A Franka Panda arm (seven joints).
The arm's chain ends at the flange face. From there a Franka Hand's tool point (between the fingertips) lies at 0.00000 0.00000 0.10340 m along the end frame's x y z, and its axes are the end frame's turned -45 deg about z.
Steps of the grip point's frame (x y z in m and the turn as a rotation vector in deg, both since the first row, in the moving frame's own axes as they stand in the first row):
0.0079, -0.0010, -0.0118, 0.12, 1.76, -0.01
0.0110, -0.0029, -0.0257, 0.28, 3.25, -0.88
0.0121, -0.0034, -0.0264, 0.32, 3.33, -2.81
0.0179, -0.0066, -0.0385, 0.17, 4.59, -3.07
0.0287, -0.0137, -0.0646, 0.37, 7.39, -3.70
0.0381, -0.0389, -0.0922, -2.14, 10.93, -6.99
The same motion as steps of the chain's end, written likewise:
0.0028, -0.0039, -0.0118, 1.33, 1.16, -0.01
0.0020, -0.0053, -0.0255, 2.50, 2.10, -0.88
0.0024, -0.0062, -0.0262, 2.58, 2.13, -2.81
0.0025, -0.0111, -0.0382, 3.37, 3.13, -3.07
0.0020, -0.0198, -0.0637, 5.49, 4.96, -3.70
-0.0164, -0.0423, -0.0903, 6.22, 9.24, -6.99

